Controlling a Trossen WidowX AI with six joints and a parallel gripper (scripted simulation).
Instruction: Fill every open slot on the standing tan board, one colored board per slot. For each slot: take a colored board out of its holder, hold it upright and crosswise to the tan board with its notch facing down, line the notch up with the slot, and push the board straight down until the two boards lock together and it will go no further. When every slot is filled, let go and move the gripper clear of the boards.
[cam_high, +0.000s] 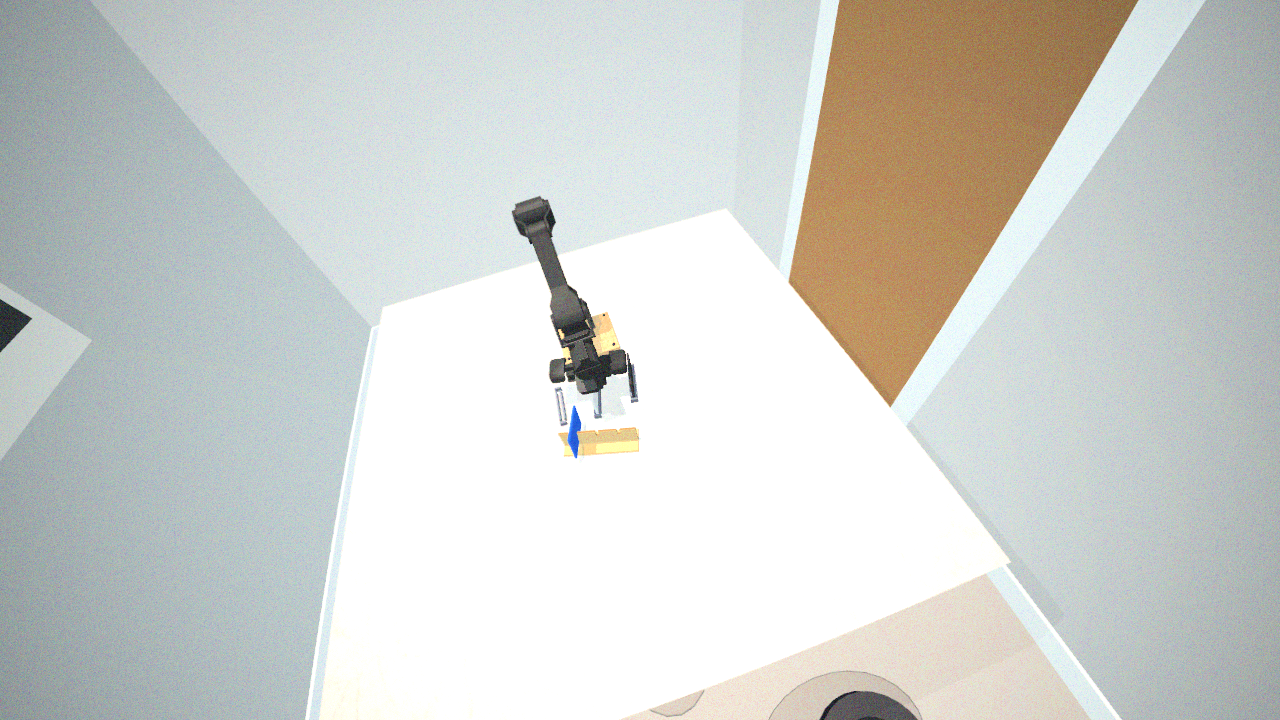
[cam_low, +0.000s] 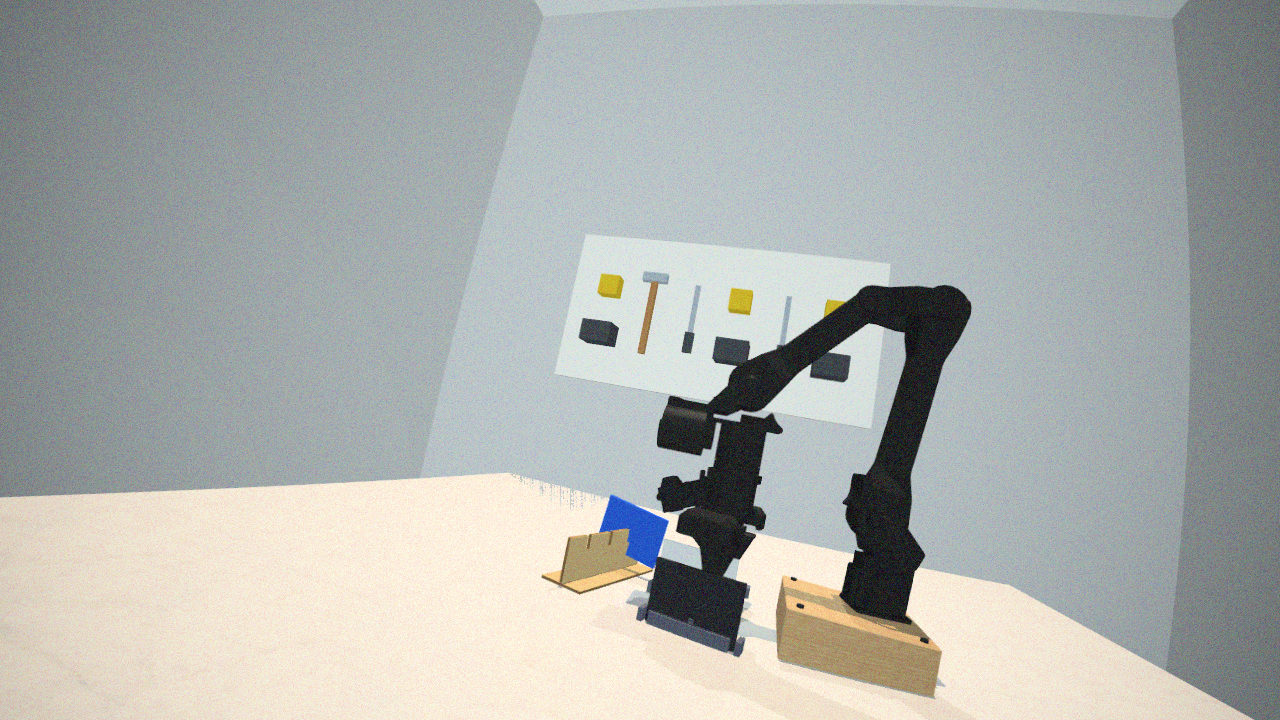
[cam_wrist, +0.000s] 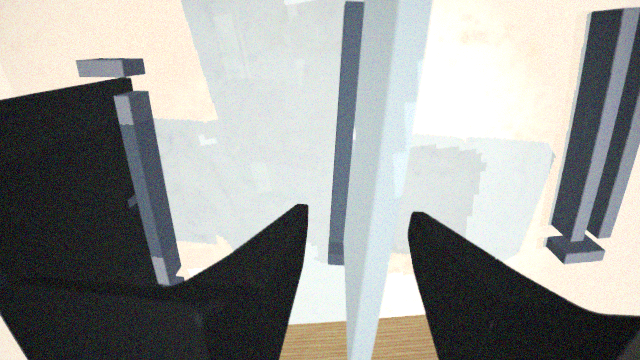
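Now: the tan board 140 mm ahead of my gripper tip and 50 mm to the right of it. From my gripper tip the other things lie so: blue board: 120 mm ahead, 90 mm to the right, 20 mm above; then black board: 90 mm to the left, 30 mm ahead.
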